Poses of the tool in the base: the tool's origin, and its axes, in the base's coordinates. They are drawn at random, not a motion.
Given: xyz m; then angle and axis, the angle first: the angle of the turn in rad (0 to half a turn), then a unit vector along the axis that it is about.
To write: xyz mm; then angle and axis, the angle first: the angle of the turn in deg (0 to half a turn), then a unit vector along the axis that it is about. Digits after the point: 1 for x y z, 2 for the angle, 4 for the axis.
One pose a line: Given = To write
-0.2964 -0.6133 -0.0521 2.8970 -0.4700 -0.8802 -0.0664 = -296.4 -613.3 -52.1 165.99 -0.4700 -0.8802 -0.0664
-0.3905 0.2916 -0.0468 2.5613 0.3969 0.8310 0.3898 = -390.5 291.6 -46.8 146.75 0.3969 0.8310 0.3898
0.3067 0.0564 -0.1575 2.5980 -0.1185 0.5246 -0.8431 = 306.7 56.4 -157.5 148.85 -0.1185 0.5246 -0.8431
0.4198 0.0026 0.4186 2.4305 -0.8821 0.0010 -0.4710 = 419.8 2.6 418.6 139.26 -0.8821 0.0010 -0.4710
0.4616 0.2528 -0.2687 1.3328 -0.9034 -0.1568 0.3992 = 461.6 252.8 -268.7 76.36 -0.9034 -0.1568 0.3992
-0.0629 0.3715 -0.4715 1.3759 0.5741 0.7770 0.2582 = -62.9 371.5 -471.5 78.83 0.5741 0.7770 0.2582
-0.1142 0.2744 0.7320 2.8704 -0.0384 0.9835 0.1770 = -114.2 274.4 732.0 164.46 -0.0384 0.9835 0.1770
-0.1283 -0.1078 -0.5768 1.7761 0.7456 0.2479 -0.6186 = -128.3 -107.8 -576.8 101.76 0.7456 0.2479 -0.6186
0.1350 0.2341 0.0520 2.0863 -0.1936 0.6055 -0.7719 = 135.0 234.1 52.0 119.54 -0.1936 0.6055 -0.7719
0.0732 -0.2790 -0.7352 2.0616 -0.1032 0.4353 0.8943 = 73.2 -279.0 -735.2 118.12 -0.1032 0.4353 0.8943
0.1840 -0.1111 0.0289 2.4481 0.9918 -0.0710 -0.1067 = 184.0 -111.1 28.9 140.27 0.9918 -0.0710 -0.1067
